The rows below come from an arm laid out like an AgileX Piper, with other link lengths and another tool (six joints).
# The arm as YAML. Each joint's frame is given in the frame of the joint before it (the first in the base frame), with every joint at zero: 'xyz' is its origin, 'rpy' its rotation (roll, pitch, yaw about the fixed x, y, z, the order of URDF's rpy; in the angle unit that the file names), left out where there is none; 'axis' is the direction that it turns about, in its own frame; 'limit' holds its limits. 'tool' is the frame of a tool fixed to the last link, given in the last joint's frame.
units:
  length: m
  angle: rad
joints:
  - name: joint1
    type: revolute
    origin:
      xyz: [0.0, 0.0, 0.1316]
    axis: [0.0, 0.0, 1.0]
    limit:
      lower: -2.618
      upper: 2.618
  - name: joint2
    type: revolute
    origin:
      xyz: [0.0, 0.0, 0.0]
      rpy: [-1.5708, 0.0, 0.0]
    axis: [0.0, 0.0, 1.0]
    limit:
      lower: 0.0
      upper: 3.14
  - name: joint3
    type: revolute
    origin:
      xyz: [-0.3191, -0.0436, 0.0]
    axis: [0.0, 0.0, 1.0]
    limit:
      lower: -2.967
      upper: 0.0
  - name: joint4
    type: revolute
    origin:
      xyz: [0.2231, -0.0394, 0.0]
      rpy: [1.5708, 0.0, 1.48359]
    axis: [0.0, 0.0, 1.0]
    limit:
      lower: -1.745
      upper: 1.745
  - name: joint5
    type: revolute
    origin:
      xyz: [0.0, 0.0, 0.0]
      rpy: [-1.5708, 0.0, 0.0]
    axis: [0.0, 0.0, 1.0]
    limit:
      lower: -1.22
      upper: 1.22
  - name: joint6
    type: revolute
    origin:
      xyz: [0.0, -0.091, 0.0]
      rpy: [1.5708, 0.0, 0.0]
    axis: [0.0, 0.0, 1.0]
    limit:
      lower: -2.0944
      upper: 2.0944
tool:
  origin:
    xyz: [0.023, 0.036, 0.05]
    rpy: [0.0, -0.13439, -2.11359]
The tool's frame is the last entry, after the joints.
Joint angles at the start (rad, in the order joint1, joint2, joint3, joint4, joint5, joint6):
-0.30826 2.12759 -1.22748 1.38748 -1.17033 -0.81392
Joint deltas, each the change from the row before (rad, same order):
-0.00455 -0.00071 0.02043 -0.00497 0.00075 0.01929
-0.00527 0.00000 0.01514 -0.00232 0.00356 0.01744
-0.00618 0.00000 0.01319 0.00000 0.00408 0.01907
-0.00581 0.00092 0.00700 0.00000 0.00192 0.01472
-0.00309 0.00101 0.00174 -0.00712 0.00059 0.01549
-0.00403 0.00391 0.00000 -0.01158 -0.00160 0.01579
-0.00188 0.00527 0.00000 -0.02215 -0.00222 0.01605
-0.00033 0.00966 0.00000 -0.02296 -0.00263 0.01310
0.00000 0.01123 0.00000 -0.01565 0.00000 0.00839
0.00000 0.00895 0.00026 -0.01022 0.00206 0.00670
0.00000 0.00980 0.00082 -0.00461 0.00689 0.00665
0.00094 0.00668 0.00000 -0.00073 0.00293 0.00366
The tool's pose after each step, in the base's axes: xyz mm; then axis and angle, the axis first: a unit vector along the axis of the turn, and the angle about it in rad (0 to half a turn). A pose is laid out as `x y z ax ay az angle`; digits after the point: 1 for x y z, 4 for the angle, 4 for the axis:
401.1 -245.1 176.9 0.3044 -0.7337 0.6074 2.9159
397.8 -246.1 173.6 0.3025 -0.7367 0.6047 2.9174
394.5 -247.5 170.5 0.2984 -0.7407 0.6019 2.9205
392.3 -249.3 168.7 0.2938 -0.7437 0.6005 2.9228
392.2 -250.4 168.8 0.2902 -0.7435 0.6025 2.9304
392.7 -252.1 168.5 0.2873 -0.7419 0.6059 2.9361
394.6 -253.0 168.4 0.2888 -0.7367 0.6114 2.9438
397.0 -253.2 166.3 0.2936 -0.7310 0.6159 2.9480
399.0 -253.2 162.5 0.2990 -0.7277 0.6173 2.9493
400.5 -253.0 159.0 0.3033 -0.7261 0.6171 2.9512
401.7 -252.5 154.0 0.3074 -0.7270 0.6140 2.9542
402.4 -251.9 150.8 0.3094 -0.7279 0.6119 2.9551

